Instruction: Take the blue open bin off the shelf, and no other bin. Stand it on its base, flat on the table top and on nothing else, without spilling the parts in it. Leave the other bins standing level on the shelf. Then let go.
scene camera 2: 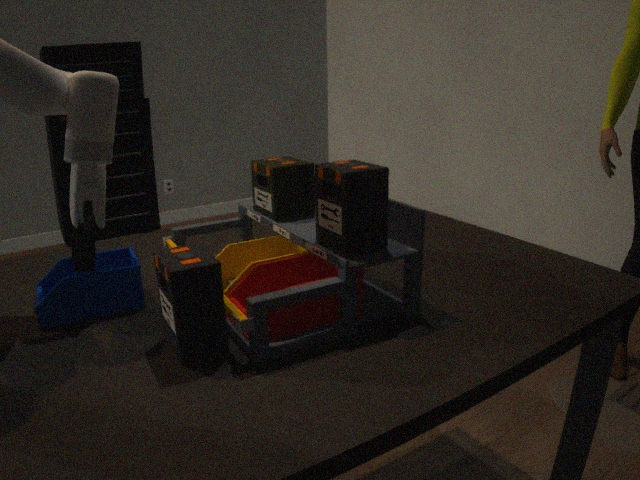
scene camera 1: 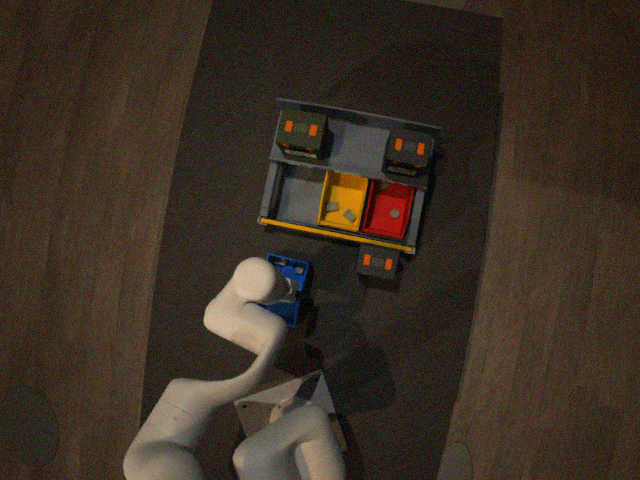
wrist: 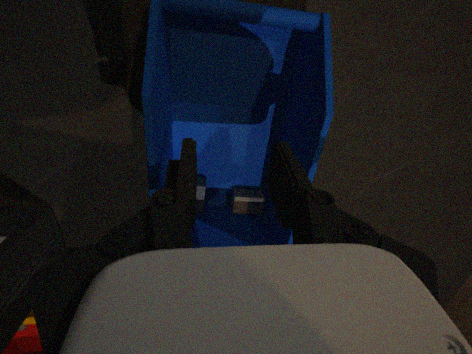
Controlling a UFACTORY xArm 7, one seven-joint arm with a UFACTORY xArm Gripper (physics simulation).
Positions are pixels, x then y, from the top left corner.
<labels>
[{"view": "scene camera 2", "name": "my gripper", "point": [82, 266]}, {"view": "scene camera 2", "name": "blue open bin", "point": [64, 296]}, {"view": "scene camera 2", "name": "yellow bin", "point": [237, 259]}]
</labels>
